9 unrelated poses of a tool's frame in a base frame.
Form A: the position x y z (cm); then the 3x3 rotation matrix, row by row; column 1 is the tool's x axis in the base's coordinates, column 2 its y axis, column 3 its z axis. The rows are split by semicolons.
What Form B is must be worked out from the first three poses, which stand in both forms.
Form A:
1: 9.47, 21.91, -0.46; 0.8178, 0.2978, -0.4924; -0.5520, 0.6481, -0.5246; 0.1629, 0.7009, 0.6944
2: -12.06, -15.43, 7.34; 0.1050, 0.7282, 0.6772; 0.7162, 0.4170, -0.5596; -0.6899, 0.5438, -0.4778
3: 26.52, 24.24, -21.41; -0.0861, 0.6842, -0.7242; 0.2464, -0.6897, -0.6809; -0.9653, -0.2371, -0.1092
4: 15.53, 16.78, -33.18; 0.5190, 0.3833, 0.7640; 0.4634, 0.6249, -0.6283; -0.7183, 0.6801, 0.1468
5: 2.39, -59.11, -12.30; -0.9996, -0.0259, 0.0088; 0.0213, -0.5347, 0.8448; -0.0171, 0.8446, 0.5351
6: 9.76, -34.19, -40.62; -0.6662, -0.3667, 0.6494; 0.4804, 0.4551, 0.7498; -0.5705, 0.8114, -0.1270
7: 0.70, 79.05, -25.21; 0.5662, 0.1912, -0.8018; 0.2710, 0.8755, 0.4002; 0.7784, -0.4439, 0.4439
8: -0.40, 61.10, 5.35; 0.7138, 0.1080, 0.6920; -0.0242, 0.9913, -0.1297; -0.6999, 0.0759, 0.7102
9: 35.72, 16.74, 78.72; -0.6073, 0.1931, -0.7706; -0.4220, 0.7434, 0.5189; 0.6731, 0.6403, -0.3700
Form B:
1: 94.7, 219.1, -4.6; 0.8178, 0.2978, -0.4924; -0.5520, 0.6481, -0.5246; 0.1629, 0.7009, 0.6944
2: -120.6, -154.3, 73.4; 0.1050, 0.7282, 0.6772; 0.7162, 0.4170, -0.5596; -0.6899, 0.5438, -0.4778
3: 265.2, 242.4, -214.1; -0.0861, 0.6842, -0.7242; 0.2464, -0.6897, -0.6809; -0.9653, -0.2371, -0.1092
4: 155.3, 167.8, -331.8; 0.5190, 0.3833, 0.7640; 0.4634, 0.6249, -0.6283; -0.7183, 0.6801, 0.1468
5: 23.9, -591.1, -123.0; -0.9996, -0.0259, 0.0088; 0.0213, -0.5347, 0.8448; -0.0171, 0.8446, 0.5351
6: 97.6, -341.9, -406.2; -0.6662, -0.3667, 0.6494; 0.4804, 0.4551, 0.7498; -0.5705, 0.8114, -0.1270
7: 7.0, 790.5, -252.1; 0.5662, 0.1912, -0.8018; 0.2710, 0.8755, 0.4002; 0.7784, -0.4439, 0.4439
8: -4.0, 611.0, 53.5; 0.7138, 0.1080, 0.6920; -0.0242, 0.9913, -0.1297; -0.6999, 0.0759, 0.7102
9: 357.2, 167.4, 787.2; -0.6073, 0.1931, -0.7706; -0.4220, 0.7434, 0.5189; 0.6731, 0.6403, -0.3700
